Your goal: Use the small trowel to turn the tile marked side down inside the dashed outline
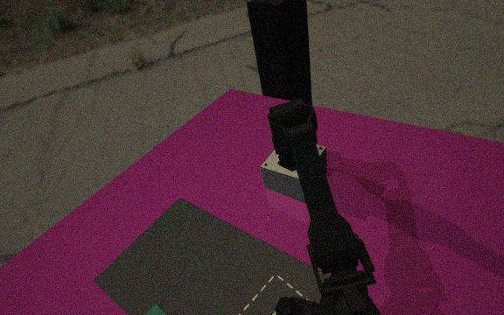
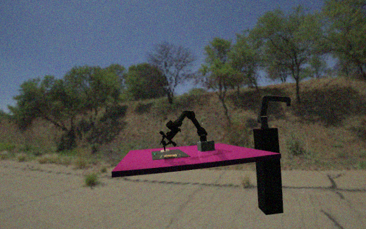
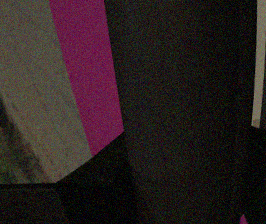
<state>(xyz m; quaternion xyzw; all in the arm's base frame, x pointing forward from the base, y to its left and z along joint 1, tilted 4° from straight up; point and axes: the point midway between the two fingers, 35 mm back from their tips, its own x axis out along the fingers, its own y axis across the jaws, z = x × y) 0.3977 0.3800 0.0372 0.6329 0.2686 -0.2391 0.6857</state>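
Right now the teal patch is 110 mm ahead of my gripper tip, 310 mm to the right of it and 110 mm below it. Also, from my gripper tip: dark trowel: 30 mm behind, 10 mm below; then dark grey mat: 30 mm behind, 310 mm to the right, 130 mm below; then tile: 70 mm behind, 100 mm to the right, 110 mm below.
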